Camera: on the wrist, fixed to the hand. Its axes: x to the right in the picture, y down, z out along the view.
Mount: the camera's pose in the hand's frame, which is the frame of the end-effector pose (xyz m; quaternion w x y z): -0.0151 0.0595 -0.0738 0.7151 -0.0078 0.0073 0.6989
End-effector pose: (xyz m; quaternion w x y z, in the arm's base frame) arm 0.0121 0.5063 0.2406 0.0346 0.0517 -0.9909 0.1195
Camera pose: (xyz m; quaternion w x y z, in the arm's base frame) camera 0.0246 0.5829 0.2970 0.0511 0.6567 0.7454 -0.1023
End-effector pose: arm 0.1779 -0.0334 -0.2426 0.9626 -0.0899 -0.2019 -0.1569
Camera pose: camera 0.2115 0.0088 -0.3220 0.7988 -0.2118 -0.0733 0.5583
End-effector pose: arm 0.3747 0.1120 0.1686 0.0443 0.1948 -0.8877 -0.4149
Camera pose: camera 0.3879 0.0992 0.2628 0.3297 -0.4784 -0.7674 -0.2712
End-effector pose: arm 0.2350 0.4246 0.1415 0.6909 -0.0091 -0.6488 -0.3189
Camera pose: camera 0.3283 0.4470 0.1401 0.7216 -0.4630 -0.4501 0.2497
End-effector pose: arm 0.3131 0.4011 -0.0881 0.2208 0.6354 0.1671 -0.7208
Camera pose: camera 0.4083 0.3908 -0.0809 0.6654 0.5747 -0.3174 -0.3552
